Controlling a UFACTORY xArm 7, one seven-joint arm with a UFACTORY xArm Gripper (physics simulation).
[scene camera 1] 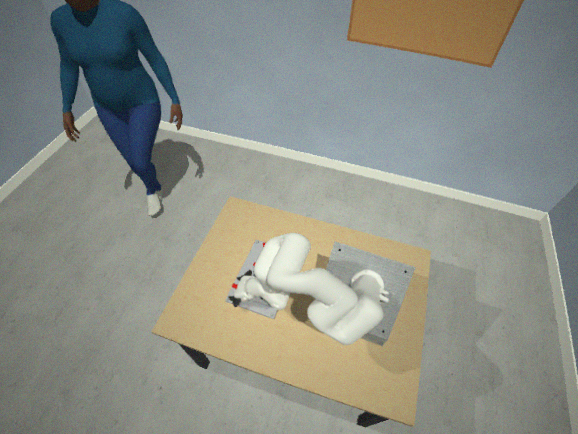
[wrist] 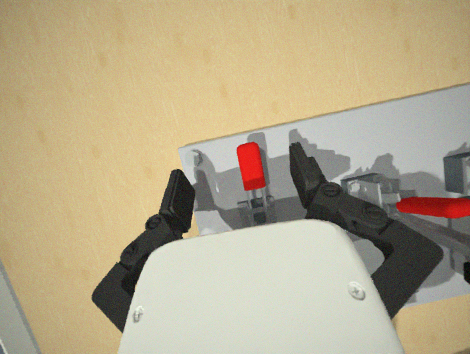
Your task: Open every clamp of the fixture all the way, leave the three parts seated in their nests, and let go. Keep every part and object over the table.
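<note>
The fixture's grey plate lies on the table. A clamp's red handle points toward the plate's near long edge. My gripper is open and empty, with its fingers apart on either side of this handle. In the wrist view a second red handle lies sideways to the right, beyond the right finger, beside a grey bracket. In the scene view two more red handles show, one beside the arm and one near the far end. The gripper and arm hide much of the fixture; I cannot make out the three parts.
The wooden table extends around the fixture. The white arm bends over the fixture's right side. Its base stands on a grey mounting plate to the right. A person stands on the floor beyond the table's far left.
</note>
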